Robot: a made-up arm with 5 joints.
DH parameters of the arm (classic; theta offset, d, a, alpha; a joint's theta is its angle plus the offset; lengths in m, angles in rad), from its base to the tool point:
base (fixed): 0.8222 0 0.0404 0
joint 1: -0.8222 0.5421 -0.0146 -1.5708
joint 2: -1.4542 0 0.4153 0
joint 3: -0.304 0 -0.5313 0
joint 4: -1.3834 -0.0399 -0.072 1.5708
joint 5: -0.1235 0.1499 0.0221 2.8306
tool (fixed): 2.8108 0.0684 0 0
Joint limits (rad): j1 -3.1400..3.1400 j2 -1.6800..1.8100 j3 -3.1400..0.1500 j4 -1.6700..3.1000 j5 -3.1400..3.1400
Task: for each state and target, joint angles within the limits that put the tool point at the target. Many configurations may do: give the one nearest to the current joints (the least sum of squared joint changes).
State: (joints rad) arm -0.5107 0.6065 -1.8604 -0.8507 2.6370
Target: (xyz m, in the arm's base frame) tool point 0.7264 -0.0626 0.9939
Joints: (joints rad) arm -0.1169 0.3399 -1.6555 -1.0270 2.6530
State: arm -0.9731 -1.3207 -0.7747 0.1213 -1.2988
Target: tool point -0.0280 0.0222 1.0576
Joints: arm -1.2196 -1.6264 -0.5105 0.0849 -1.7538
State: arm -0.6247 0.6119 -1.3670 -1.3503 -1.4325
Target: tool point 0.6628 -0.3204 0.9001
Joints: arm -0.4175 0.4731 -1.6441 -1.2455 -1.4324
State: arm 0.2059 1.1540 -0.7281 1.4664 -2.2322
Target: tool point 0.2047 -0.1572 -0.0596
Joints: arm -0.6413 1.3931 -1.0971 1.3130 -2.1355
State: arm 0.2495 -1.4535 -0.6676 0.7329 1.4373
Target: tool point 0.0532 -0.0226 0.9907
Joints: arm -0.4307 -1.5614 -0.5933 0.7620 0.9871
